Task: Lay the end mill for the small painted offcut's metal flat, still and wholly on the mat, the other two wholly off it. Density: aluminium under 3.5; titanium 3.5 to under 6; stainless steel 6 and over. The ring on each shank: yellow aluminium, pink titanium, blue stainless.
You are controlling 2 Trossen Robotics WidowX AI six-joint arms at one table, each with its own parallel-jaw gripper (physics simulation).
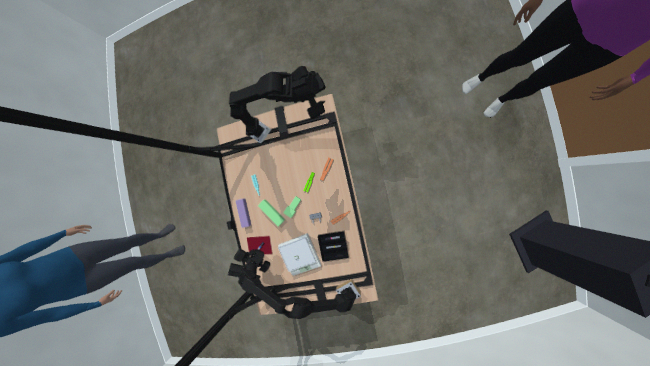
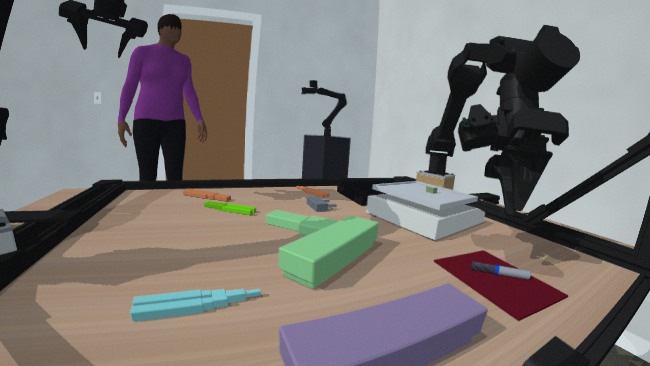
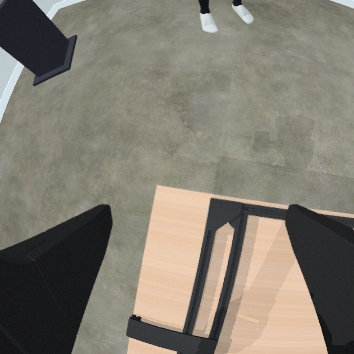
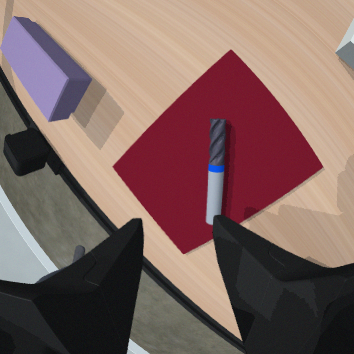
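Seen in the pictures: left gripper, between the fingertips: [image 1: 320, 92] [image 2: 102, 53] [image 3: 201, 215]; right gripper, between the fingertips: [image 2: 513, 212] [image 4: 177, 225]; left arm's base, origin of its link: [image 1: 257, 130]; right arm's base, origin of its link: [image 1: 348, 293] [image 2: 436, 173].
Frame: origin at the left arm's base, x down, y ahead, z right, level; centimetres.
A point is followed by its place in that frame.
An end mill [image 1: 260, 246] @(x 4.2, y 39.7, z 54.7 cm) [image 2: 512, 272] @(x 4.6, y 39.1, z 57.4 cm) [image 4: 215, 195] @(x 4.2, y 39.9, z 57.4 cm) with a blue ring lies flat and wholly on the dark red mat [image 1: 267, 242] @(x 5.4, y 41.6, z 50.4 cm) [image 2: 520, 302] @(x 5.4, y 32.9, z 57.5 cm) [image 4: 165, 165] @(x 5.4, y 35.2, z 55.9 cm). My right gripper [image 2: 517, 210] @(x -3.4, y 39.8, z 55.8 cm) [image 4: 177, 225] @(x -3.4, y 39.8, z 55.8 cm) is partly open and empty, above the mat's edge by the shank end. The other two end mills [image 1: 332, 238] @(x 4.2, y 70.1, z 23.7 cm) [image 1: 333, 246] @(x 4.5, y 73.3, z 27.1 cm) lie in the black tray [image 1: 325, 255] @(x 5.5, y 73.1, z 34.5 cm); their rings are too small to tell surely. The small green offcut [image 2: 431, 189] @(x -1.2, y 59.6, z 43.2 cm) rests on the white scale [image 1: 287, 250] @(x -0.4, y 54.2, z 43.6 cm) [image 2: 430, 220] @(x 2.2, y 49.0, z 44.4 cm); its reading is illegible. My left gripper [image 2: 102, 52] @(x -29.3, y 28.7, z -29.3 cm) [image 3: 201, 215] @(x -29.3, y 28.7, z -29.3 cm) is wide open and empty, high at the table's far end.
A purple block [image 1: 243, 213] @(x 1.8, y 20.5, z 44.1 cm) [image 2: 385, 325] @(x 1.8, y 18.8, z 44.0 cm) [image 4: 45, 75] @(x 1.8, y 24.3, z 47.4 cm) lies beside the mat. Two green blocks [image 1: 271, 213] @(x 1.8, y 34.4, z 33.1 cm) [image 1: 292, 206] @(x 3.9, y 41.5, z 22.9 cm) lie mid-table. Cyan [image 1: 256, 185] @(x 4.6, y 16.7, z 26.6 cm), lime [image 1: 309, 182] @(x 4.7, y 41.7, z 6.0 cm), orange [image 1: 326, 169] @(x 4.6, y 45.1, z -5.4 cm) and grey [image 1: 315, 216] @(x 4.0, y 55.2, z 19.5 cm) pieces lie around. A black frame borders the table.
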